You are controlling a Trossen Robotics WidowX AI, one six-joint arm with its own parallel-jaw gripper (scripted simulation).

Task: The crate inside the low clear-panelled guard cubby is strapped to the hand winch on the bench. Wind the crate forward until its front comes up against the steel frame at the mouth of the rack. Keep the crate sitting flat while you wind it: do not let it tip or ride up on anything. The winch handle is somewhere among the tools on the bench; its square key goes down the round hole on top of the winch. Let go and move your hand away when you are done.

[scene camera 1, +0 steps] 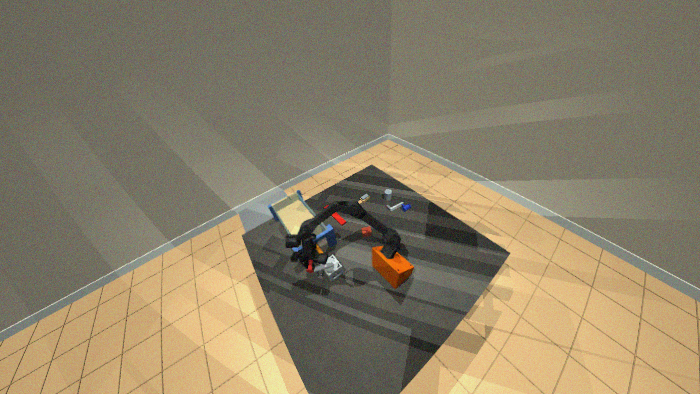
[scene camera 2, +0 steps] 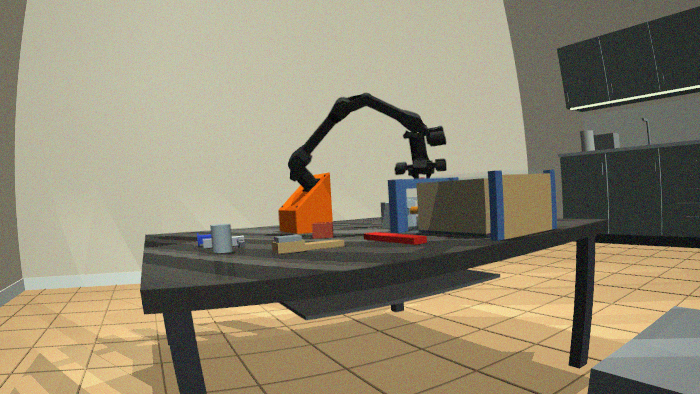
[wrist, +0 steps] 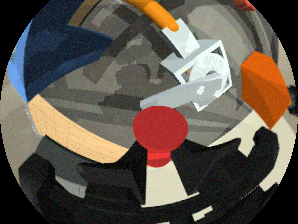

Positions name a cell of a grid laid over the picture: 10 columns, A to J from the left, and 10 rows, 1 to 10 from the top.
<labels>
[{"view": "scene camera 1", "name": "clear-panelled cubby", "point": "E6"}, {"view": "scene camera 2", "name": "my gripper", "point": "G5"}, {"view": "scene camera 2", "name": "wooden-handled tool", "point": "E7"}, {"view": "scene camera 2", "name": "clear-panelled cubby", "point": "H6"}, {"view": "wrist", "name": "my gripper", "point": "F7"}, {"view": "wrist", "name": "red knob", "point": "F6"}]
</labels>
